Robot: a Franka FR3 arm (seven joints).
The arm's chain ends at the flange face. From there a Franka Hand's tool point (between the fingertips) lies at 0.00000 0.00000 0.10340 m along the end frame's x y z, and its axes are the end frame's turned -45 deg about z.
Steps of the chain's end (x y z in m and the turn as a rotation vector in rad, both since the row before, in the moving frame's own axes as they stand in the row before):
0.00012 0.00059 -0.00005 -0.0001 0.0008 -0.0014
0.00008 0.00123 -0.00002 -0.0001 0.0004 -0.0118
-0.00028 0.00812 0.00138 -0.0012 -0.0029 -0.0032
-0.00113 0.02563 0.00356 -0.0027 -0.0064 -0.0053
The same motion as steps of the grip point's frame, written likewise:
-0.00028 0.00057 -0.00005 -0.0006 0.0005 -0.0014
-0.00079 0.00096 -0.00002 -0.0004 0.0002 -0.0118
-0.00624 0.00542 0.00138 0.0012 -0.0029 -0.0032
-0.01959 0.01706 0.00356 0.0026 -0.0064 -0.0053

